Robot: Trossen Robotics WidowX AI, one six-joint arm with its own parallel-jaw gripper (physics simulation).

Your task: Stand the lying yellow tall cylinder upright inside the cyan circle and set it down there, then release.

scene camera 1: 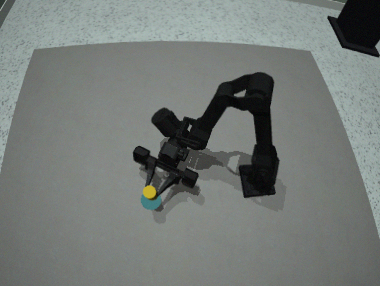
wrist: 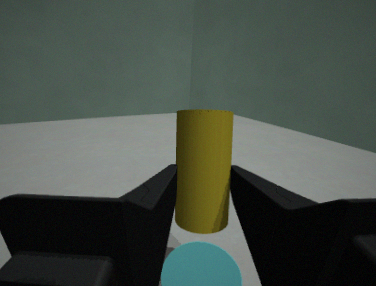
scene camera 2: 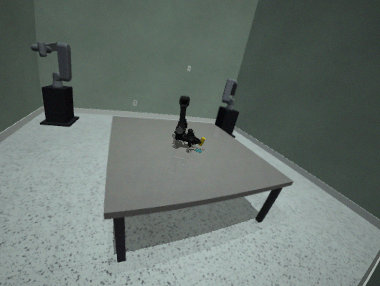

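Where they show: gripper, fingertip midpoint: (scene camera 1: 151, 193) (wrist: 203, 172) (scene camera 2: 201, 141); arm's base at its link origin: (scene camera 1: 259, 180).
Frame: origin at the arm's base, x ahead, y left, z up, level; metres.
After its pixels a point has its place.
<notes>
The yellow tall cylinder (scene camera 1: 149, 192) {y 0.092, x 0.330, z 0.102 m} (scene camera 2: 202, 141) {y 0.081, x 0.343, z 0.079 m} (wrist: 204, 170) {y 0.069, x 0.320, z 0.076 m} is held upright, or nearly so, between the fingertips. My gripper (scene camera 1: 152, 195) {y 0.081, x 0.327, z 0.068 m} (wrist: 203, 172) {y 0.081, x 0.327, z 0.068 m} is shut on it around its middle. The cyan circle (scene camera 1: 151, 203) {y 0.084, x 0.326, z -0.014 m} (scene camera 2: 199, 150) {y 0.083, x 0.326, z -0.013 m} (wrist: 201, 267) {y 0.078, x 0.331, z -0.014 m} lies flat on the table. In scene camera 2 the cylinder is above the circle with a gap between them. In scene camera 1 the cylinder covers the circle's upper part. In the wrist view the circle shows below the cylinder's bottom end, and its lower part is cut off by the frame.
The grey table (scene camera 1: 80, 100) {y -0.269, x 0.616, z -0.015 m} (scene camera 2: 150, 185) {y -0.342, x 0.748, z -0.015 m} carries the arm, whose base (scene camera 1: 257, 181) {y 0.017, x 0.019, z 0.033 m} stands right of the circle in scene camera 1. Black pedestals (scene camera 2: 58, 105) (scene camera 2: 227, 119) with grey arms stand on the floor beyond the table.
</notes>
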